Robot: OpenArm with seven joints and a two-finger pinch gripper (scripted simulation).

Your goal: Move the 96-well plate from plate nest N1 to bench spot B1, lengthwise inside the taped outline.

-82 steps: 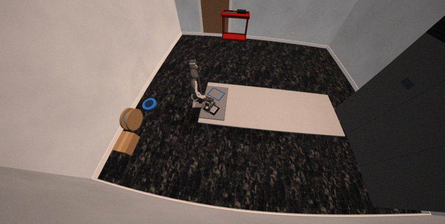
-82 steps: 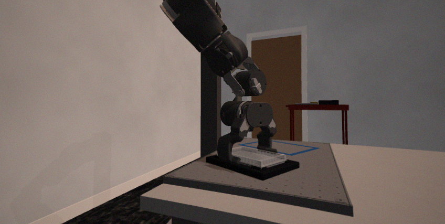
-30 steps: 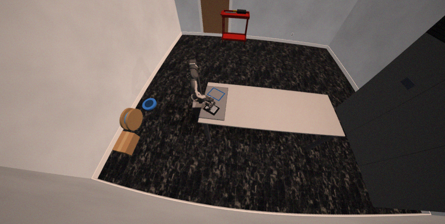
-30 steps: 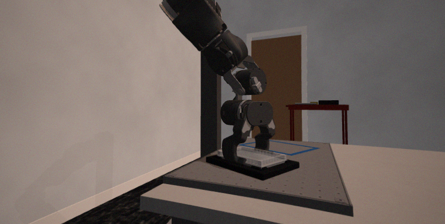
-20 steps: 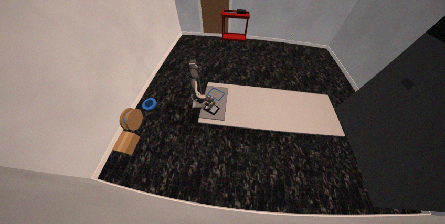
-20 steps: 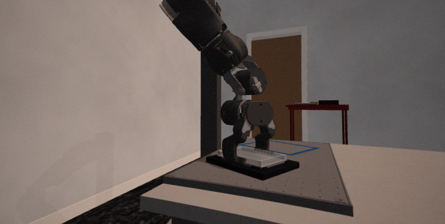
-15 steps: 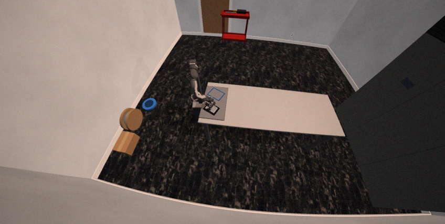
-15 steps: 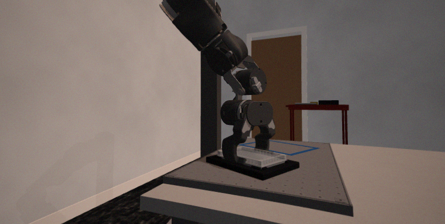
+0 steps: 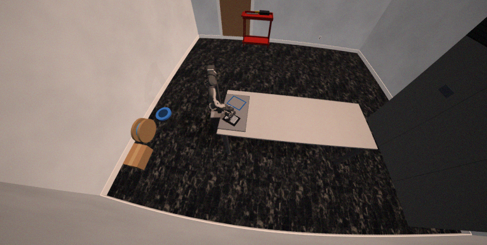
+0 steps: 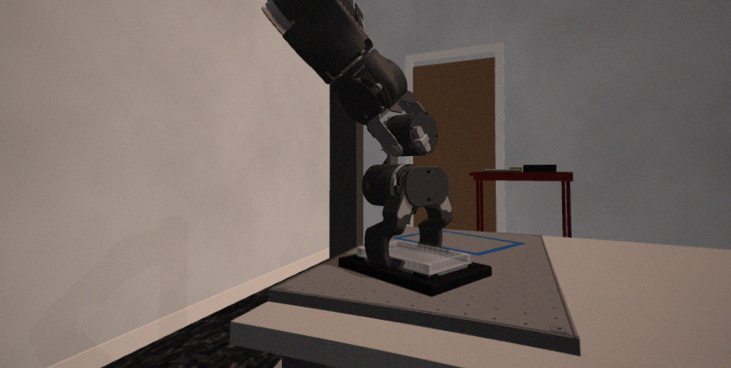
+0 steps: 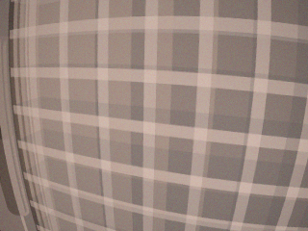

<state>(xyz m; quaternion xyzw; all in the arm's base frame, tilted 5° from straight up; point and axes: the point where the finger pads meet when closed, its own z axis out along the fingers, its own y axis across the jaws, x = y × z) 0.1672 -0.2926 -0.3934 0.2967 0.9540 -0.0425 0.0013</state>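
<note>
My gripper is now 10 mm above the black plate nest. From my hand the other things lie so: clear 96-well plate (right at my hand).
</note>
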